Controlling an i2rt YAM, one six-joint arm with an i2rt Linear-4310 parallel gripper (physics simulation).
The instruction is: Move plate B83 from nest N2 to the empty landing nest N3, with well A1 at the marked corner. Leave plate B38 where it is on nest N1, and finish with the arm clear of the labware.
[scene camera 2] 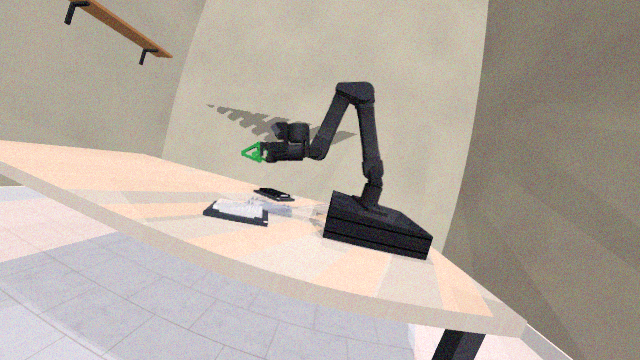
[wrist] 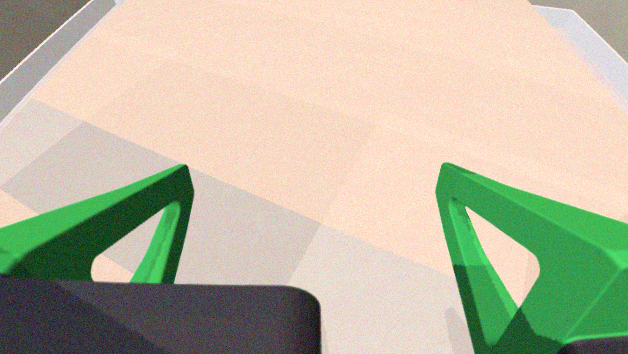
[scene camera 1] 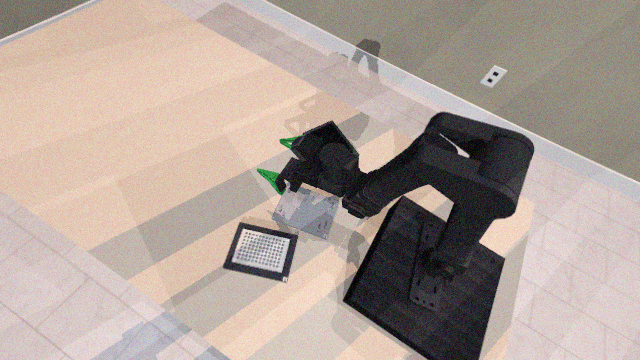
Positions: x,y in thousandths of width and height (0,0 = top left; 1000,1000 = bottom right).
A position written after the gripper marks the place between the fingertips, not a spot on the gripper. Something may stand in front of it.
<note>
The gripper (scene camera 1: 421,432) is open, with nothing in its grasp.
The gripper shows as well in the wrist view (wrist: 501,501).
</note>
